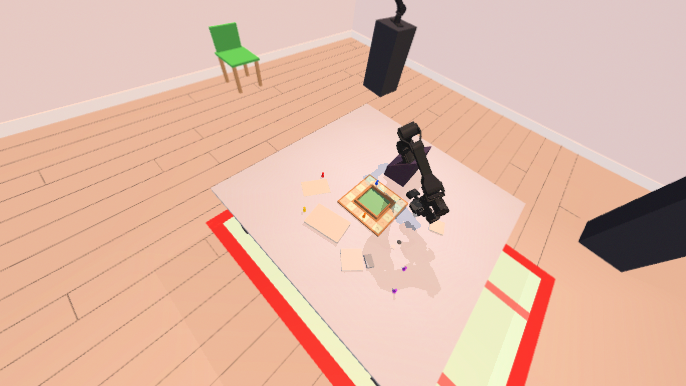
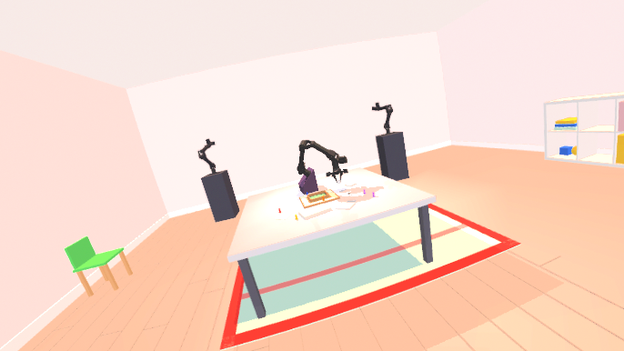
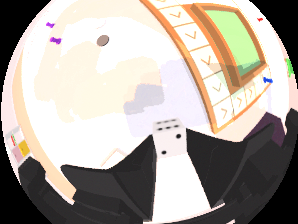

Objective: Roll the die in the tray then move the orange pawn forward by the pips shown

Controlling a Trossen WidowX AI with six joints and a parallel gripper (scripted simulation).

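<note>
Right now the orange pawn is 20 cm ahead of my gripper tip, 17 cm to the right of it and 4 cm below it. Also, from my gripper tip: white die right at my gripper tip; blue pawn 28 cm to the right, 4 cm below, 2 cm behind; green tray 20 cm to the right, 9 cm ahead, 6 cm below.
</note>
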